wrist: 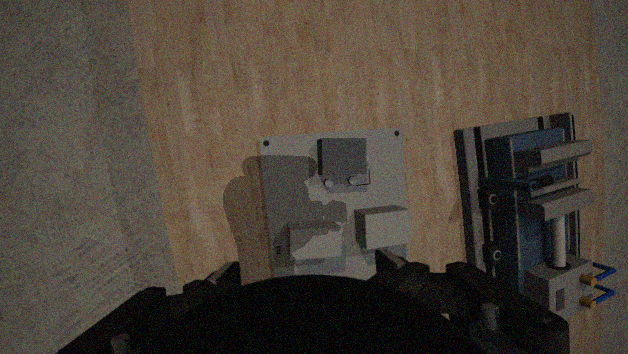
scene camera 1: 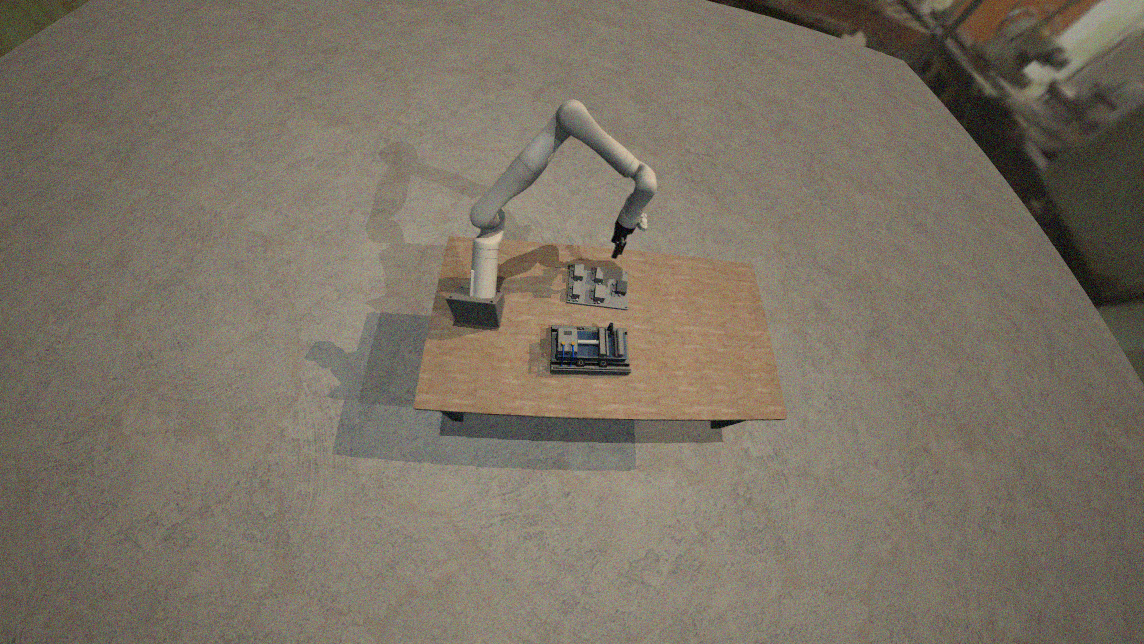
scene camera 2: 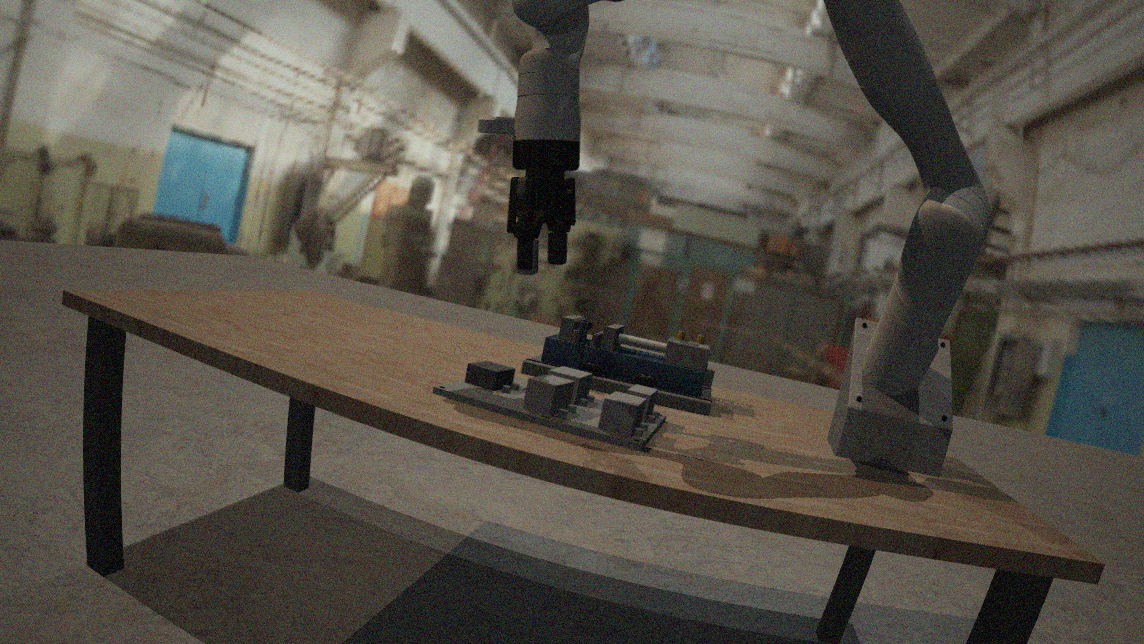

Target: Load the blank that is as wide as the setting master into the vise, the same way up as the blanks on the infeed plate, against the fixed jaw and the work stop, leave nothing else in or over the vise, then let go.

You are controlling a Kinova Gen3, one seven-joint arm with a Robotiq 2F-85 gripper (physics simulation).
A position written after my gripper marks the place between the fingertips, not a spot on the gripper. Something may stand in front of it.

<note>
My gripper (scene camera 2: pixel 542 269) is open and holds nothing.
My gripper also shows in the wrist view (wrist: pixel 308 271).
</note>
